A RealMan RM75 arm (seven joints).
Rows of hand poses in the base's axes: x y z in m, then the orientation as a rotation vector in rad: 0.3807, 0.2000, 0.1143, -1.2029, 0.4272, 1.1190; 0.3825, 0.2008, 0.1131, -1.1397, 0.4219, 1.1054; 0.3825, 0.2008, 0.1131, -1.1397, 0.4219, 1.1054; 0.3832, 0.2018, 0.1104, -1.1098, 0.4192, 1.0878; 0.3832, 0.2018, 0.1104, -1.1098, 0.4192, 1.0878; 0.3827, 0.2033, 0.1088, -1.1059, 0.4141, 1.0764; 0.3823, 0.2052, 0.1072, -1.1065, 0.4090, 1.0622; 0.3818, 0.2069, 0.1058, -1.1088, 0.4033, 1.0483; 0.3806, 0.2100, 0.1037, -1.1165, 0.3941, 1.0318; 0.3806, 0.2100, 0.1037, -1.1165, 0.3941, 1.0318; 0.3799, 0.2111, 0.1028, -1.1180, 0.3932, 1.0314; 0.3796, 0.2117, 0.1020, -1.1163, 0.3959, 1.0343; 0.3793, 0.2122, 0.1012, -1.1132, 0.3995, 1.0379; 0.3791, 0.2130, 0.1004, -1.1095, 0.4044, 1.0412; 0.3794, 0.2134, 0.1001, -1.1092, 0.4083, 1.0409; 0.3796, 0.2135, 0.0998, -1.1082, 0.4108, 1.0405; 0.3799, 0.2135, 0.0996, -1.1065, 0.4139, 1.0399
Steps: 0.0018, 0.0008, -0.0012, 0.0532, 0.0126, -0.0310; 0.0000, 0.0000, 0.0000, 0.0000, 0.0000, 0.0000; 0.0007, 0.0010, -0.0027, 0.0255, 0.0002, -0.0233; 0.0000, 0.0000, 0.0000, 0.0000, 0.0000, 0.0000; -0.0005, 0.0015, -0.0016, 0.0058, -0.0077, -0.0085; -0.0004, 0.0019, -0.0016, 0.0022, -0.0108, -0.0091; -0.0005, 0.0017, -0.0014, 0.0010, -0.0117, -0.0081; -0.0012, 0.0031, -0.0021, -0.0017, -0.0172, -0.0070; 0.0000, 0.0000, 0.0000, 0.0000, 0.0000, 0.0000; -0.0007, 0.0011, -0.0009, -0.0008, -0.0013, 0.0005; -0.0003, 0.0006, -0.0008, 0.0001, 0.0039, 0.0007; -0.0003, 0.0005, -0.0008, 0.0008, 0.0053, 0.0004; -0.0002, 0.0008, -0.0008, 0.0006, 0.0062, -0.0005; 0.0003, 0.0004, -0.0003, -0.0017, 0.0025, -0.0018; 0.0002, 0.0001, -0.0003, -0.0004, 0.0018, -0.0016; 0.0003, 0.0000, -0.0002, -0.0001, 0.0023, -0.0022
